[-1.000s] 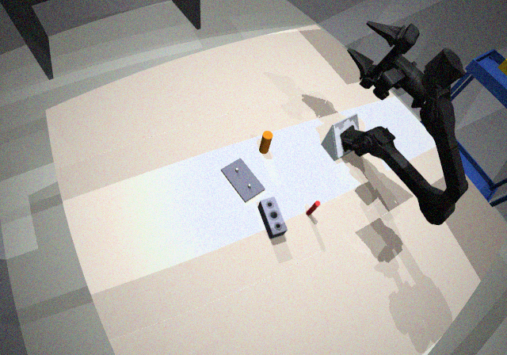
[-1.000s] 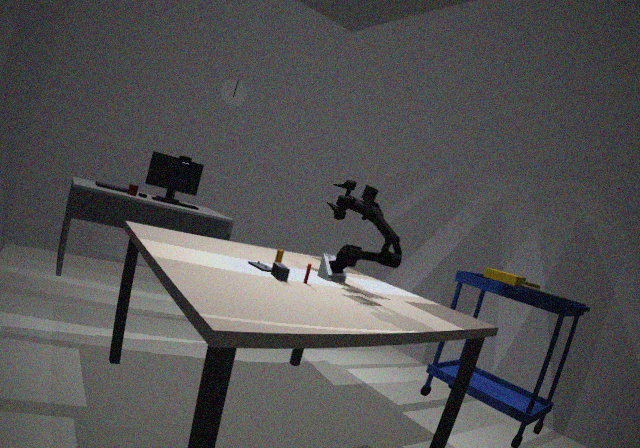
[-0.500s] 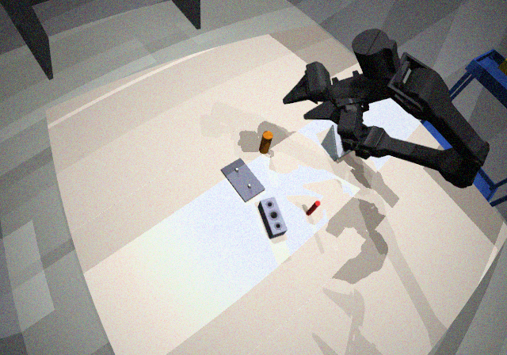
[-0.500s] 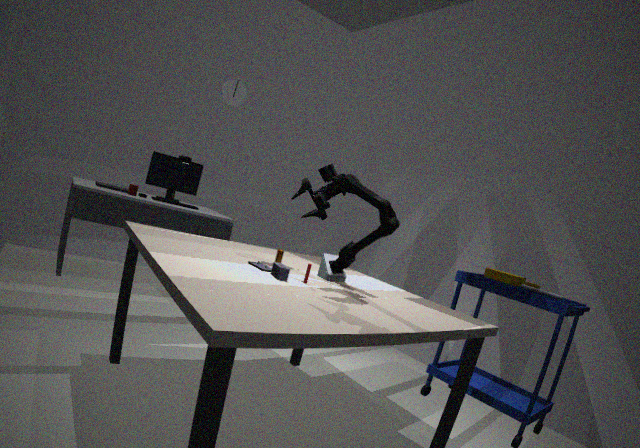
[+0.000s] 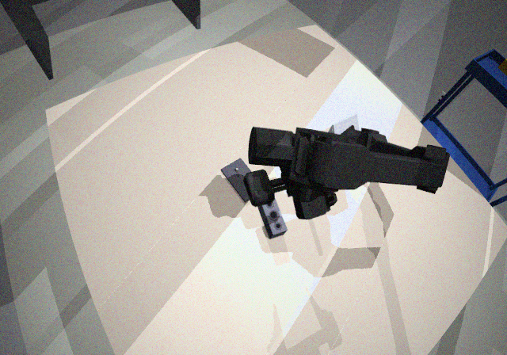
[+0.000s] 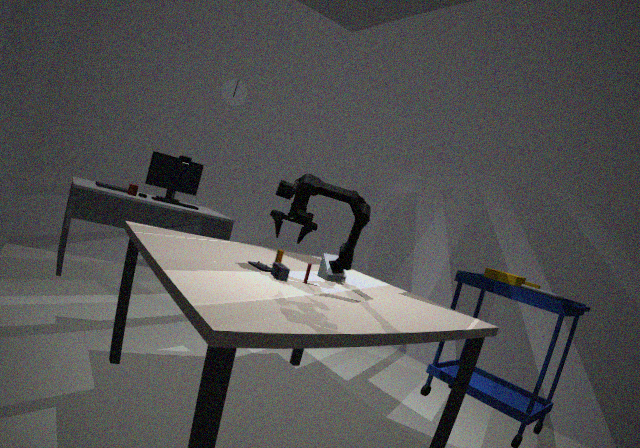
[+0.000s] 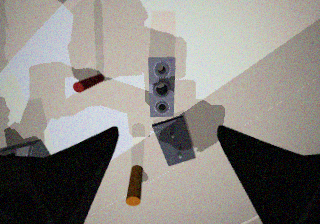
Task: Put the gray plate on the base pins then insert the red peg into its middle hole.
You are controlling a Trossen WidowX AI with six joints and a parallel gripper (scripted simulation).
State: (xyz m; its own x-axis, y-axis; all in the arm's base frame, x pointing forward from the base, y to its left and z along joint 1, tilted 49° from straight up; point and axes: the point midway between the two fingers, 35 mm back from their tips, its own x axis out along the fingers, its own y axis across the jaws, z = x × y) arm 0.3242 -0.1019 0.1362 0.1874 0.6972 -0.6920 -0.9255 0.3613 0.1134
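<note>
Now: gripper tip 110 mm above the gray plate, 10 mm to the right of it and 10 mm short of it. From my gripper tip the other things lie so: orange cylinder: 170 mm to the right, 120 mm behind, 110 mm below; then base: 140 mm below, 130 mm to the right, 10 mm behind; then red peg: 110 mm below, 90 mm behind, 60 mm to the left.
</note>
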